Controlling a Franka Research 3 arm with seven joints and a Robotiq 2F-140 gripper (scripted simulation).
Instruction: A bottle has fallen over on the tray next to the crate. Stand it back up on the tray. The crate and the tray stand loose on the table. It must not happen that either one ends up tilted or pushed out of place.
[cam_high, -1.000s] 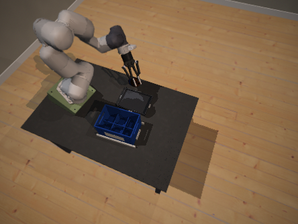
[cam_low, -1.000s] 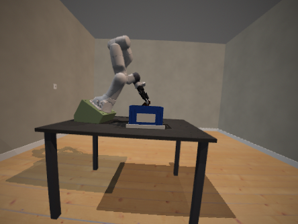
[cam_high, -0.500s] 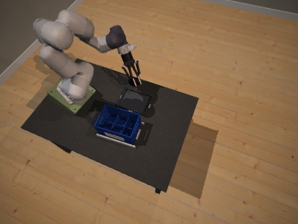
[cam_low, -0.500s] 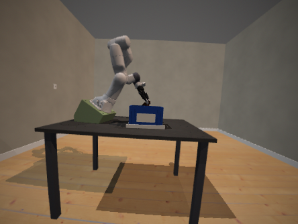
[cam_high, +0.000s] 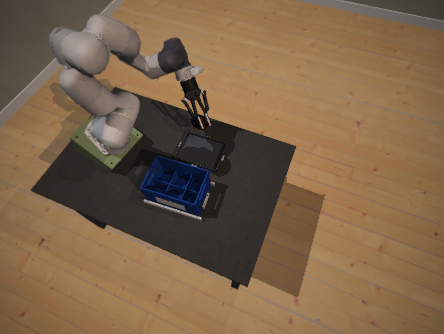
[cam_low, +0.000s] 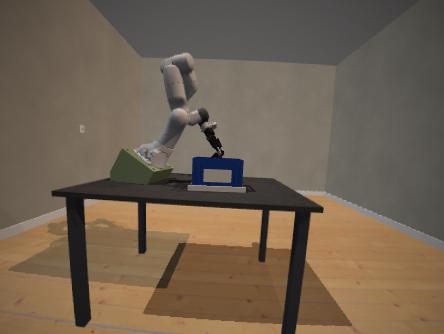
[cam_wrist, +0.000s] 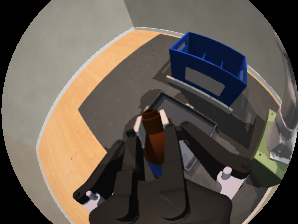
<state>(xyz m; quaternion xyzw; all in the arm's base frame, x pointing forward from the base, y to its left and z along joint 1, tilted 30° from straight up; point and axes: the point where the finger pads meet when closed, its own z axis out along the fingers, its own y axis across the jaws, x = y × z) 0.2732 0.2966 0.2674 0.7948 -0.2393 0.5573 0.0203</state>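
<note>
Right now the brown bottle is 50 mm below my hand, 30 mm behind it and 10 mm to the left of it. Round my hand: blue crate (330 mm to the right, 130 mm below, 50 mm ahead); then dark tray (200 mm below, 60 mm to the right, 10 mm ahead).
</note>
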